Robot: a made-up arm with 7 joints.
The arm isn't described. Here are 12 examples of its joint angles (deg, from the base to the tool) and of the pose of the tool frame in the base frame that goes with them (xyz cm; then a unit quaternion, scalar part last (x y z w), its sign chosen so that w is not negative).
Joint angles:
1: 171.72 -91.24 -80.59 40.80 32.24 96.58 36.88
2: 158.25 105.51 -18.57 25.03 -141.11 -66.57 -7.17
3: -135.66 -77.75 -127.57 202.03 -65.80 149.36 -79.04
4: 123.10 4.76 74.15 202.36 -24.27 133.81 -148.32
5: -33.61 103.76 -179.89 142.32 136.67 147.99 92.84
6: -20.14 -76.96 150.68 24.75 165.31 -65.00 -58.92
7: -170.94 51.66 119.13 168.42 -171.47 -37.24 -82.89
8: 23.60 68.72 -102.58 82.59 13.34 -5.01 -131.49
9: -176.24 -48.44 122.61 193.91 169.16 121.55 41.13
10: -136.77 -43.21 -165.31 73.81 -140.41 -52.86 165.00
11: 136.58 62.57 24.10 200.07 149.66 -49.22 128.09
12: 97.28 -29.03 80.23 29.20 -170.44 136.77 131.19
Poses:
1: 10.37 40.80 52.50 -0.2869 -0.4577 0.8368 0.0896
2: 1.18 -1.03 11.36 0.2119 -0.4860 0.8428 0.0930
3: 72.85 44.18 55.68 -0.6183 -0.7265 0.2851 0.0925
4: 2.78 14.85 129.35 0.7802 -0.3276 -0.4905 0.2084
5: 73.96 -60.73 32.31 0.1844 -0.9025 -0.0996 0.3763
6: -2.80 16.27 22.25 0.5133 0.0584 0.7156 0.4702
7: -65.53 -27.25 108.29 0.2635 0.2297 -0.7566 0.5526
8: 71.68 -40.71 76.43 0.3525 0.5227 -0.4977 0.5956
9: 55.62 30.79 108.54 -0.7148 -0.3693 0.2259 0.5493
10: 26.69 56.05 29.30 -0.8756 -0.3174 0.2866 0.2243
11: -51.51 63.07 86.20 -0.0189 -0.7307 -0.5445 0.4115
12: -49.92 -5.65 60.43 0.2014 0.0218 -0.5059 0.8385
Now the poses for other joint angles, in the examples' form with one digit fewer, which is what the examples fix.
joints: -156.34 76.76 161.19 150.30 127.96 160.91 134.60
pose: -80.9 -28.9 72.3 -0.910 -0.104 -0.231 0.329
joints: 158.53 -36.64 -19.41 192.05 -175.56 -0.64 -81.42
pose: 62.5 -28.1 118.9 0.338 0.219 0.463 0.789
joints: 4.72 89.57 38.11 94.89 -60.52 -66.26 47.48
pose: 65.1 46.0 8.0 -0.628 -0.020 -0.348 0.696
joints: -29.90 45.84 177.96 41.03 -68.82 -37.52 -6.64
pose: -27.0 2.2 89.6 0.410 -0.487 -0.458 0.621
